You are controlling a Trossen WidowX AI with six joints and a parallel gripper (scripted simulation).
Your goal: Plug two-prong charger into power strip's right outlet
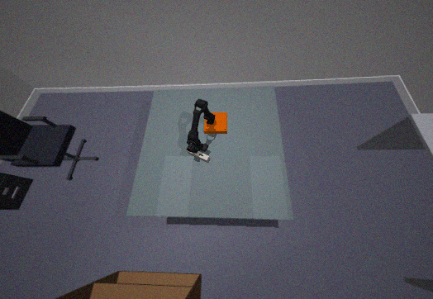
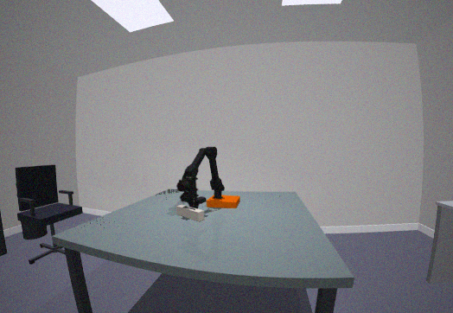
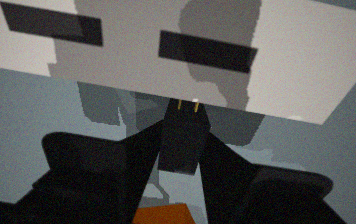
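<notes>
My gripper tip is 2 cm short of the black two-prong charger, 1 cm to the left of it and 1 cm below it.
</notes>
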